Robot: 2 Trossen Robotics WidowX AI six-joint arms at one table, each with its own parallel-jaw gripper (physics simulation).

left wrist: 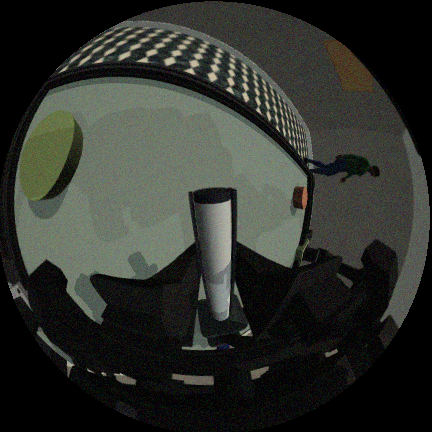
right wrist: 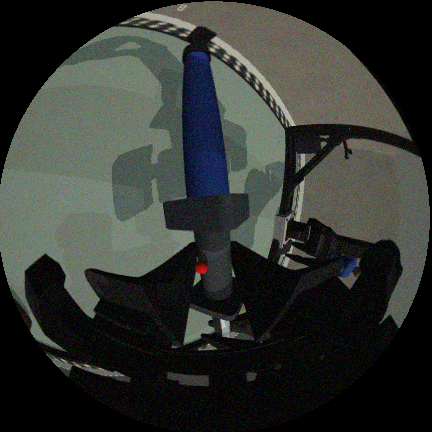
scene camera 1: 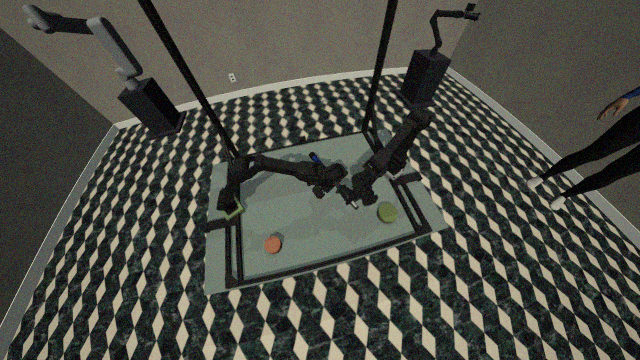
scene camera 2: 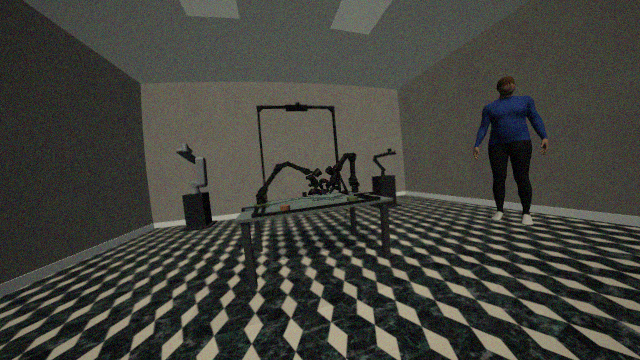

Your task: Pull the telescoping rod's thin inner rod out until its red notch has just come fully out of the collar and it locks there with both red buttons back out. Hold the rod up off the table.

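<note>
The telescoping rod has a blue handle (scene camera 1: 315,158) (right wrist: 204,125), a dark grey block, and a grey section with one red button (right wrist: 201,268) standing out at its side. My right gripper (right wrist: 212,246) is shut on this grey section. A dark collar (left wrist: 222,322) (right wrist: 217,304) sits beyond it. The white inner rod (scene camera 1: 354,204) (left wrist: 215,225) comes out of the collar, with dark strips along its sides and a dark end. My left gripper (left wrist: 213,244) is shut on the inner rod. Shadows lie apart from the rod, which is held above the table. The red notch and a second button do not show.
A green disc (scene camera 1: 387,212) (left wrist: 47,155) lies on the table near the left gripper. A smaller orange disc (scene camera 1: 272,244) (left wrist: 300,197) lies near the front edge at picture left. A green angled piece (scene camera 1: 235,209) is by the right arm's base. Dark posts rise behind the table.
</note>
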